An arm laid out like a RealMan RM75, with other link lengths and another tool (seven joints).
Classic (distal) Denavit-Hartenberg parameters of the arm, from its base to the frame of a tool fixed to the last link. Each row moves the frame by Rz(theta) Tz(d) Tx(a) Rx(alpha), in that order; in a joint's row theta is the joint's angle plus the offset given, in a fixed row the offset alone. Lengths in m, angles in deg.
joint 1: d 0.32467; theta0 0; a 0; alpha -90
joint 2: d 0; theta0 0; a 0; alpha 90
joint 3: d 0.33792; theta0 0; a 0; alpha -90
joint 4: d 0; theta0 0; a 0; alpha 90
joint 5: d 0.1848; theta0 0; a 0; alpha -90
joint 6: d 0; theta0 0; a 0; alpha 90
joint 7: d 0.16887; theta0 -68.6; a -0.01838; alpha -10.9
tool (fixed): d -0.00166; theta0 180; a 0; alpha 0
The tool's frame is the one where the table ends.
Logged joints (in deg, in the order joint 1, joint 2, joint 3, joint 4, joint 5, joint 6, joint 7), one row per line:
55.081, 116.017, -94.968, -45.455, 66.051, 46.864, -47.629
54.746, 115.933, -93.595, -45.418, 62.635, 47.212, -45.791
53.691, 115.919, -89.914, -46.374, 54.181, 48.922, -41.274
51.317, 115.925, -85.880, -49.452, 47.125, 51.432, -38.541
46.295, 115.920, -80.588, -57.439, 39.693, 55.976, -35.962
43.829, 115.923, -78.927, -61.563, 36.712, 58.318, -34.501
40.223, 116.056, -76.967, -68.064, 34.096, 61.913, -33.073
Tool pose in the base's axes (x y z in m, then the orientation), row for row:
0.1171, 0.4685, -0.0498, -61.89, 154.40, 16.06
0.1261, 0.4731, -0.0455, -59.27, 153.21, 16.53
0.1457, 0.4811, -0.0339, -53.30, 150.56, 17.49
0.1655, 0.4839, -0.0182, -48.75, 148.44, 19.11
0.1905, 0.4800, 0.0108, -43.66, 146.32, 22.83
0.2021, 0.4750, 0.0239, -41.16, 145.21, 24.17
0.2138, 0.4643, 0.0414, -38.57, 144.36, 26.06
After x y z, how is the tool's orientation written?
As a rotation vector, in degrees.
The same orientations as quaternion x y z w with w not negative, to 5 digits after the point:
-0.36800, 0.91808, 0.09549, 0.11220
-0.35596, 0.92013, 0.09927, 0.12962
-0.32703, 0.92377, 0.10731, 0.16788
-0.30371, 0.92477, 0.11905, 0.19591
-0.27575, 0.92415, 0.14419, 0.22161
-0.26176, 0.92346, 0.15371, 0.23469
-0.24656, 0.92283, 0.16659, 0.24464

